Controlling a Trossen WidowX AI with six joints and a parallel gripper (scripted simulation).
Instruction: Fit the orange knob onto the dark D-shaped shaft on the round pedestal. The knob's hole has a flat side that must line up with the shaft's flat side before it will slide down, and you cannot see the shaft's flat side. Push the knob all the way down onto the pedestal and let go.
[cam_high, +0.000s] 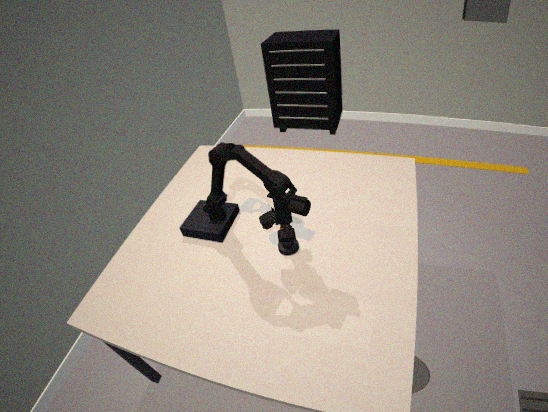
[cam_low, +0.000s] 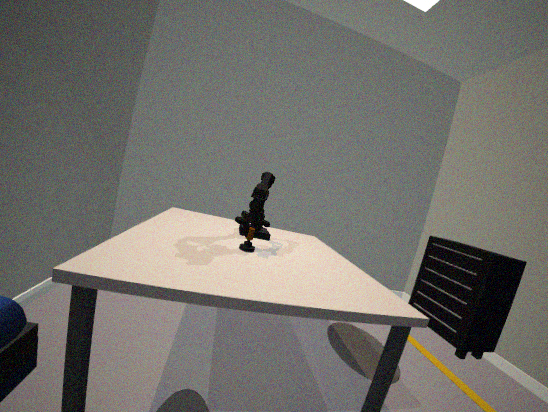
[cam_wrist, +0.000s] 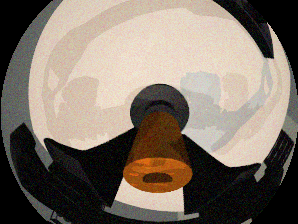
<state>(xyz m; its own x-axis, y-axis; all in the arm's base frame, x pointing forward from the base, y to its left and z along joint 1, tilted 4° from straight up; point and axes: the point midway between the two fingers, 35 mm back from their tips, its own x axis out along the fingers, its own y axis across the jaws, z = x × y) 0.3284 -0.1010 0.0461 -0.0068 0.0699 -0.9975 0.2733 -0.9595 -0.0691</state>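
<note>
My gripper tip is 2 cm below the orange knob. Also, from my gripper tip: round pedestal: 4 cm below.
</note>
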